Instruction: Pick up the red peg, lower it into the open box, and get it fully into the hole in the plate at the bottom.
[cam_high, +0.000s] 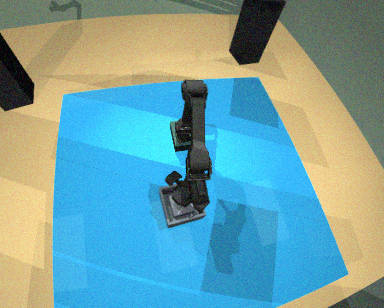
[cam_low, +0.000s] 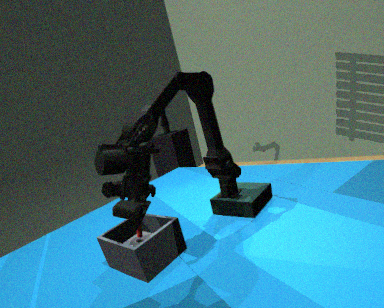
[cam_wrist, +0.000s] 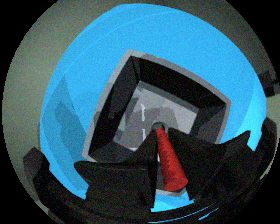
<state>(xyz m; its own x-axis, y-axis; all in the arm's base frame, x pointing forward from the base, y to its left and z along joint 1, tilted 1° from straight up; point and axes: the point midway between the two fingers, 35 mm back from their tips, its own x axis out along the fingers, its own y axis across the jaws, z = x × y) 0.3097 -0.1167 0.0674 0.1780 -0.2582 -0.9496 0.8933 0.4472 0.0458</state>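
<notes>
Right now the red peg is 1 cm behind my gripper tip, 1 cm to the left of it and 2 cm above it. Round my gripper tip: box 7 cm below; light grey plate 5 cm below.
</notes>
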